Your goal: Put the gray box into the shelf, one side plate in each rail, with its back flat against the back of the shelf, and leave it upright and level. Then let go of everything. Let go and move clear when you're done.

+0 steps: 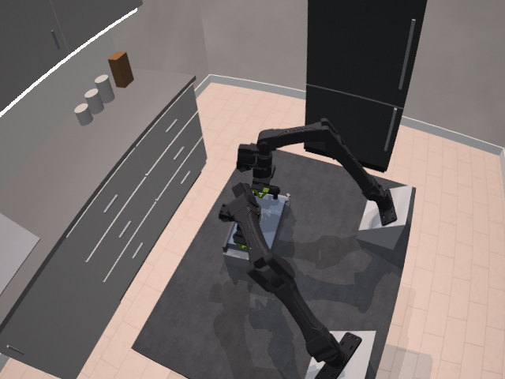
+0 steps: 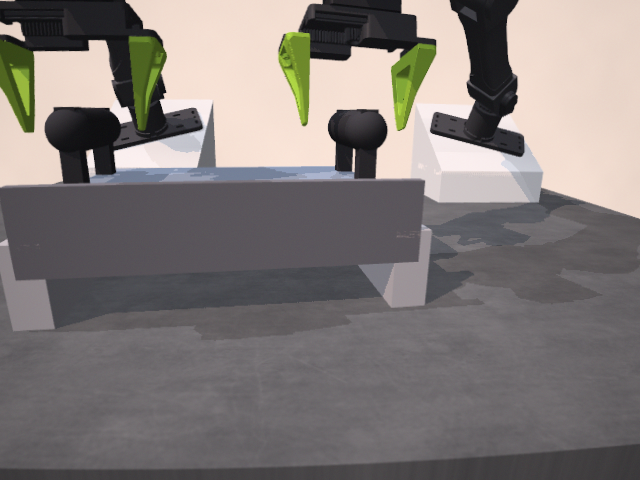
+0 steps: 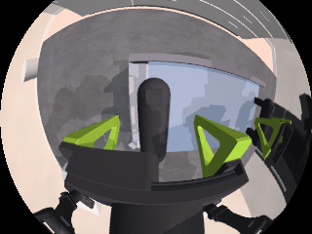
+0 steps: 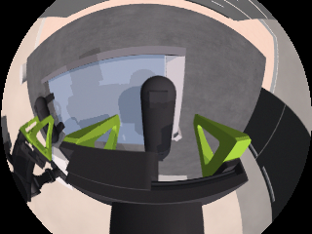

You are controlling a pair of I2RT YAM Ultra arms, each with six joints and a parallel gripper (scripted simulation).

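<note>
Right now my right hand is 30 mm past the gray box, 120 mm to the right of it and 50 mm above it. Round my right hand: shelf back plate (60 mm ahead, 130 mm to the left, 80 mm below).
Right now my left hand is 10 mm short of the gray box, 120 mm to the left of it and 60 mm above it. Also, from my left hand: shelf back plate (100 mm ahead, 110 mm to the right, 80 mm below).
</note>
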